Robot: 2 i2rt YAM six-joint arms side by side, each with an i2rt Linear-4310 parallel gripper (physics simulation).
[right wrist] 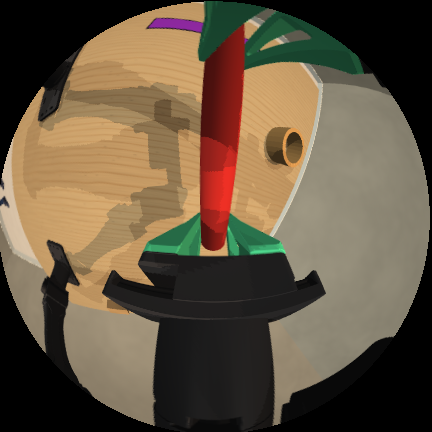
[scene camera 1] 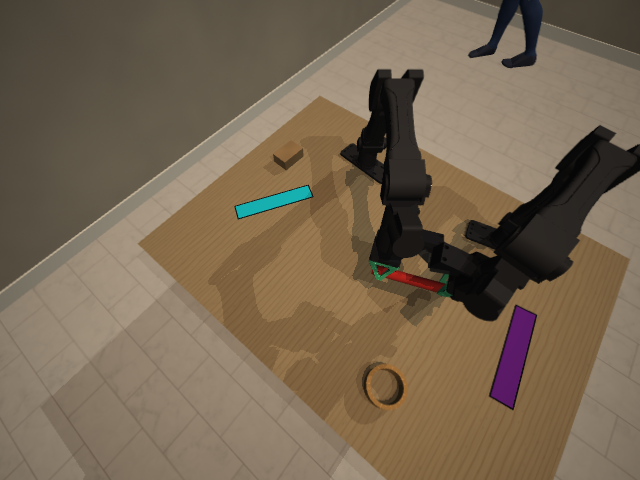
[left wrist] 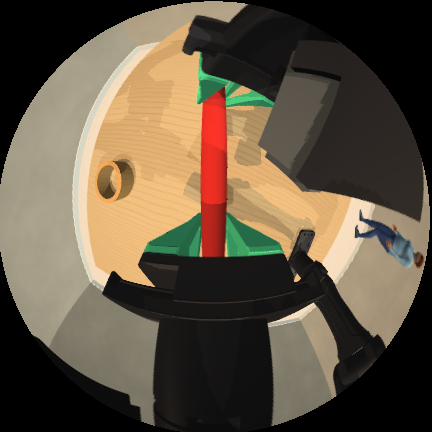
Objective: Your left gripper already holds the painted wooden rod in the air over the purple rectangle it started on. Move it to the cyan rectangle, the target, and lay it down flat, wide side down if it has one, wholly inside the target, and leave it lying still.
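Frame: origin at the left arm's base, x ahead, y left, z up, level; centimetres.
Seen in the pictures: left gripper, fingertip midpoint: [right wrist: 219, 60] [scene camera 1: 440, 288] [left wrist: 213, 217]; right gripper, fingertip midpoint: [right wrist: 213, 216] [scene camera 1: 379, 275] [left wrist: 208, 101]; left arm's base, link origin: [scene camera 1: 499, 241] [left wrist: 296, 257]; right arm's base, link origin: [right wrist: 63, 264] [scene camera 1: 366, 163].
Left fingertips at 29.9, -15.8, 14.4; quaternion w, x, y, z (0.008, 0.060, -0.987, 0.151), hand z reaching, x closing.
Note:
Offsets run from my left fingertips to a thing's top centre, as dx, dy, dz. "pt": to the spot under its first point. Level surfaces: height alone.
The red rod {+0.5, -4.6, +2.6} [scene camera 1: 416, 279] [left wrist: 214, 150] [right wrist: 219, 155] is held in the air, roughly level, between the two arms. My left gripper [scene camera 1: 445, 285] [left wrist: 213, 217] is shut on one end of it, the right end in scene camera 1. My right gripper [scene camera 1: 381, 270] [right wrist: 213, 216] is shut on the other end. The cyan rectangle {pt -12.2, -54.5, -14.3} [scene camera 1: 273, 202] lies on the table to the upper left in scene camera 1 and does not show in the wrist views. The purple rectangle {pt +2.9, +25.1, -14.4} [scene camera 1: 513, 357] [right wrist: 175, 24] lies at the lower right in scene camera 1, with no rod on it.
A brown block {-31.4, -59.1, -10.4} [scene camera 1: 287, 155] sits just above the cyan rectangle. An orange-brown ring {+23.7, -2.6, -9.4} [scene camera 1: 386, 407] [left wrist: 128, 180] [right wrist: 276, 145] stands on the wooden table {dz -14.5} [scene camera 1: 454, 413] near its lower edge. A person's legs [scene camera 1: 528, 31] show beyond the table. The two arms are close together.

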